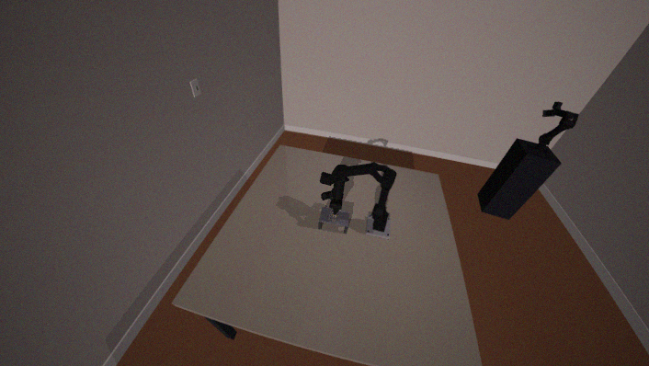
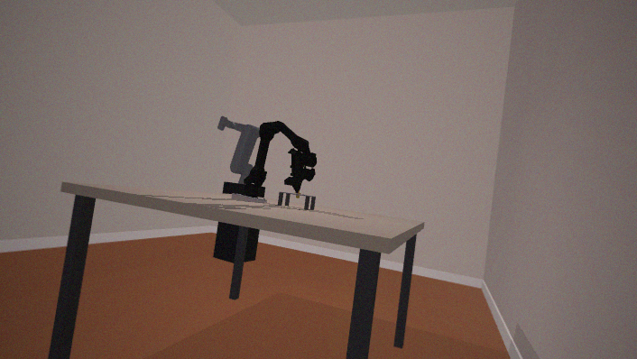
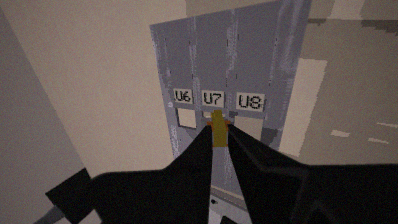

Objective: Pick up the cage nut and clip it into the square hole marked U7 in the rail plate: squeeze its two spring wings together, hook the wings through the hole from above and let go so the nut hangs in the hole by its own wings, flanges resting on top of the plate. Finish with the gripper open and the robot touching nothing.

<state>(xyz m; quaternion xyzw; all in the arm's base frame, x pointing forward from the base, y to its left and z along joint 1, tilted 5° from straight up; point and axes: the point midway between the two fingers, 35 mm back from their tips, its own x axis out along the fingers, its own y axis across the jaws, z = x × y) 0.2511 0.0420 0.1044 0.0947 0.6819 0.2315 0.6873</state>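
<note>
Right now my gripper tip is 1 cm above the cage nut.
</note>
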